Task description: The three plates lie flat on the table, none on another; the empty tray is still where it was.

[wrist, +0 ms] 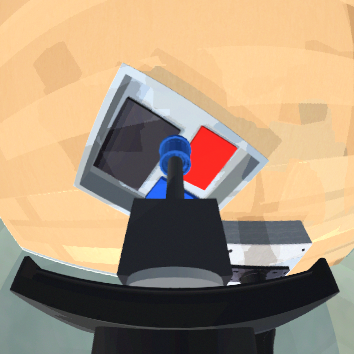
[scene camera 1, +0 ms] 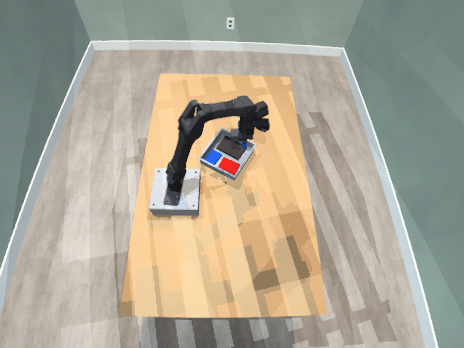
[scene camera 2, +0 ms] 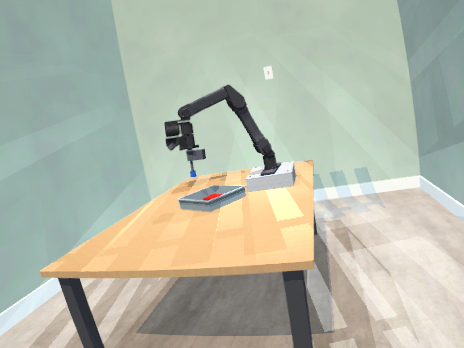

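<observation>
A grey tray stands on the table, turned at an angle. Inside it three plates lie flat and side by side: a large dark plate, a smaller red plate and a small blue plate. The blue plate is partly hidden by the gripper in the wrist view. My gripper, a blue suction cup, points down, bears nothing and hangs above the tray, apart from the plates.
The arm's pale square base stands near one long edge of the wooden table, close to the tray. The arm reaches from it to above the tray. Shadows cross the table top.
</observation>
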